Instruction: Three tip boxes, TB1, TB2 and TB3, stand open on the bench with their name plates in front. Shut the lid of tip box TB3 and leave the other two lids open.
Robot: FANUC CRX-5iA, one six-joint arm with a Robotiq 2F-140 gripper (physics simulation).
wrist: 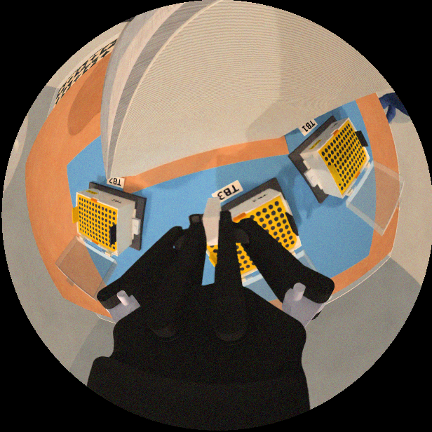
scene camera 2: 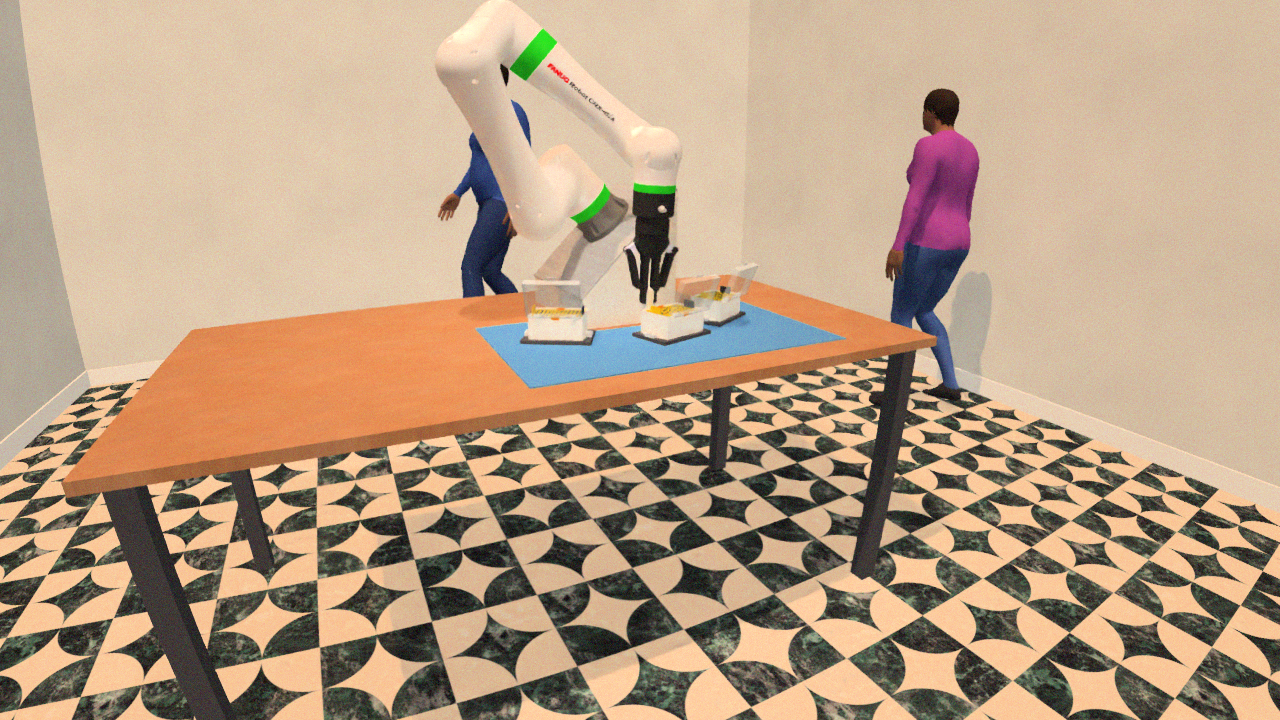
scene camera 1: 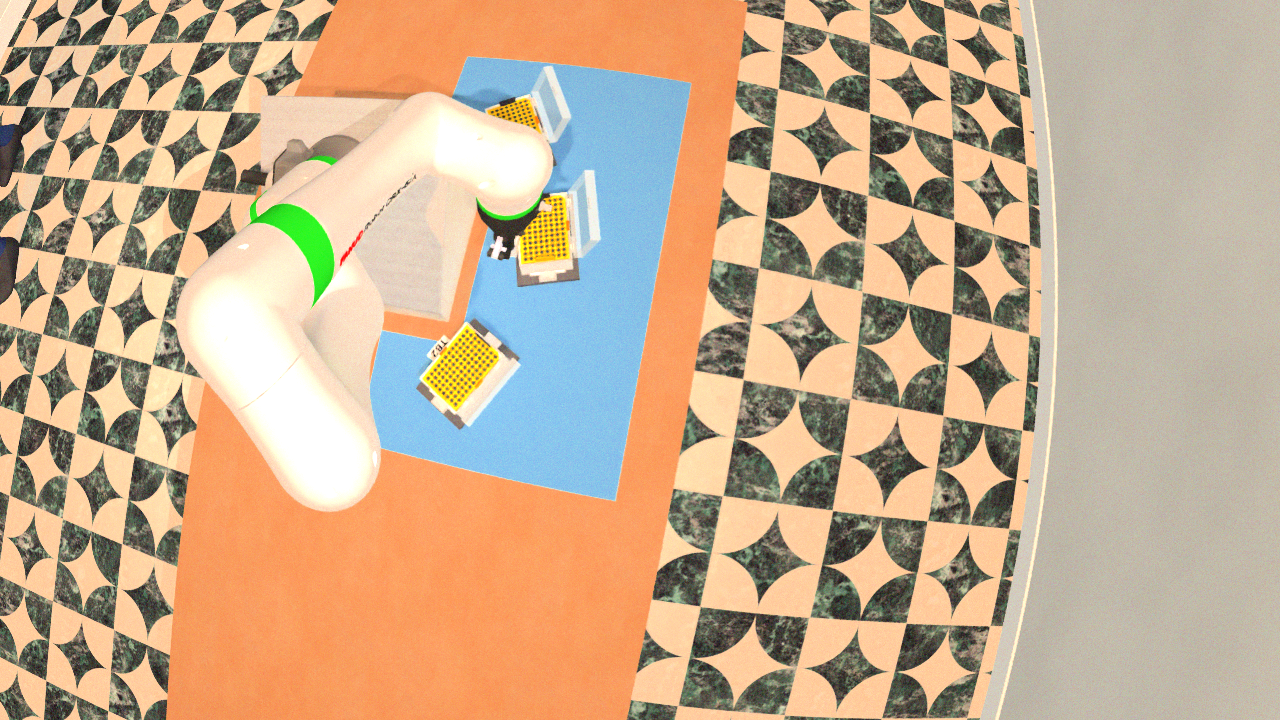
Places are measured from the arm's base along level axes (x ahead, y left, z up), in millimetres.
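Pixels of known places: gripper, fingertip midpoint: (scene camera 1: 509,250); arm's base, origin of the base link: (scene camera 2: 607,221).
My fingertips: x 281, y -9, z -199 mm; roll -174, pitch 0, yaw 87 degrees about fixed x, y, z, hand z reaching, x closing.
Note:
Ahead of a thing's pixels: the offset from my fingertips to its top centre. "spot": to the spot under its first point. Level surfaces: height alone.
Tip box TB3 {38 mm ahead, 38 mm left, 32 mm up} (scene camera 1: 546,229) (scene camera 2: 672,323) (wrist: 272,222) is white with a yellow rack; its clear lid {spot: 114 mm ahead, 68 mm left, 59 mm up} (scene camera 1: 585,214) stands open on the side away from the robot base. Its name plate (wrist: 227,190) faces the base. Tip box TB2 {30 mm back, 204 mm right, 32 mm up} (scene camera 1: 459,367) (scene camera 2: 556,324) (wrist: 97,220) and tip box TB1 {67 mm back, 216 mm left, 32 mm up} (scene camera 1: 514,113) (scene camera 2: 723,307) (wrist: 345,156) also have open lids. My gripper (scene camera 1: 501,250) (scene camera 2: 652,298) (wrist: 214,207) is shut and empty, pointing down, on the base side of TB3 and a little above it. In the wrist view its fingers hide part of TB3.
The boxes stand on a blue mat {35 mm down} (scene camera 1: 572,402) (scene camera 2: 581,362) on the orange bench {38 mm down} (scene camera 1: 411,608) (scene camera 2: 295,385). The robot's pale pedestal (scene camera 1: 416,259) (wrist: 225,90) rises behind the name plates. TB1's raised lid {spot: 1 mm back, 266 mm left, 62 mm up} (scene camera 1: 551,102) stands beyond TB3. Two people are behind the bench in scene camera 2.

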